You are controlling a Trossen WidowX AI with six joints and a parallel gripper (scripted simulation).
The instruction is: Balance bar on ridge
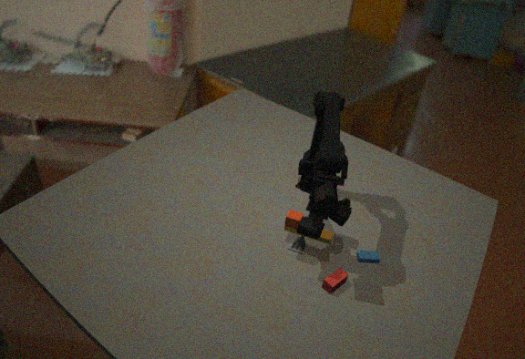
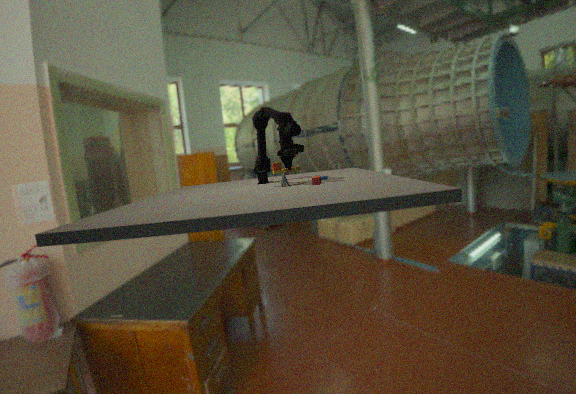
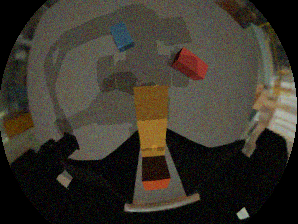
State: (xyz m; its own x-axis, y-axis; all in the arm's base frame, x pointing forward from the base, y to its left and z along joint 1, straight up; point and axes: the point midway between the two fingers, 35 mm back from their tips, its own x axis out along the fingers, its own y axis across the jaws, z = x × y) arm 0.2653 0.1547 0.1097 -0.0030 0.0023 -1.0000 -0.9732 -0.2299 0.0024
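The bar is 30 mm to the right of my gripper tip, 10 mm ahead of it and 10 mm above it. The rest, counted from my gripper tip: red block 120 mm to the left, 60 mm below, 60 mm ahead; blue block 160 mm to the left, 90 mm behind, 70 mm below.
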